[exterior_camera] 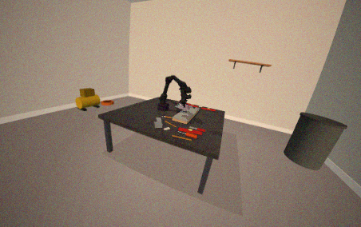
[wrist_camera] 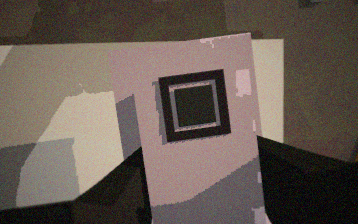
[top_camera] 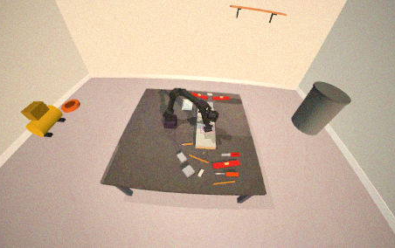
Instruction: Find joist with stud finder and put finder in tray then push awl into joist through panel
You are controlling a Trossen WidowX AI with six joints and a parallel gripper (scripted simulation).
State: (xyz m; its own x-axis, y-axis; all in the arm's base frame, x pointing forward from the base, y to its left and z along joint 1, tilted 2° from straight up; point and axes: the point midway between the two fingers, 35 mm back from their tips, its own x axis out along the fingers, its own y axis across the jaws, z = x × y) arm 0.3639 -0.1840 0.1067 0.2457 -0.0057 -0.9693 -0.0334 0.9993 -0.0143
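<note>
Now: the white tray 19 cm behind my gripper tip, 50 cm to the left of it and 15 cm below it. Also, from my gripper tip: awl: 21 cm behind, 6 cm to the right, 15 cm below; stud finder: 1 cm ahead, 2 cm above.
</note>
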